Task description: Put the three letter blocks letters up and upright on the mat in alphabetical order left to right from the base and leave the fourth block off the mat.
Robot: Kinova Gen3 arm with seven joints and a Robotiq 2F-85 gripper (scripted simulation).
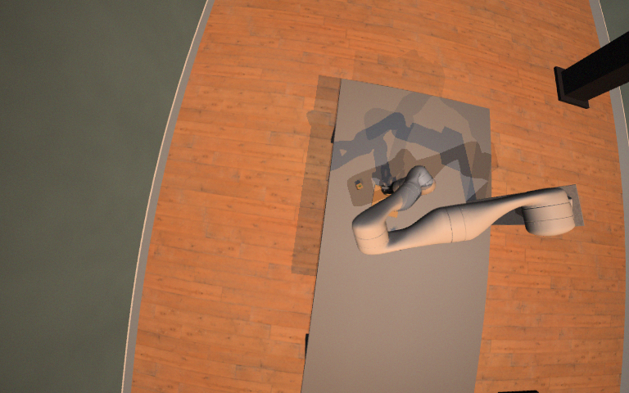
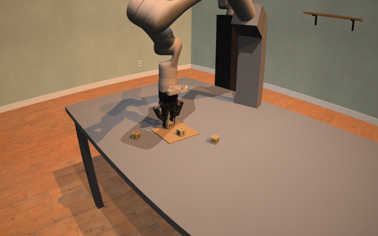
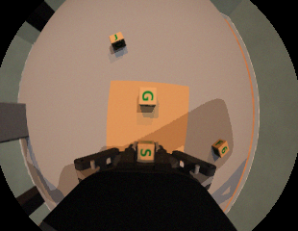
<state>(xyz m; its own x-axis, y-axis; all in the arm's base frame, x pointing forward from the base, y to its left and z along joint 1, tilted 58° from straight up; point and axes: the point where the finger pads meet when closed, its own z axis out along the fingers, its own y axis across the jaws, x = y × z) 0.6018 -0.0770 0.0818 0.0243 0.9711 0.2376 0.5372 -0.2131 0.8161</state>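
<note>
Right now my hand is 4 cm to the right of the mat and 2 cm above it.
</note>
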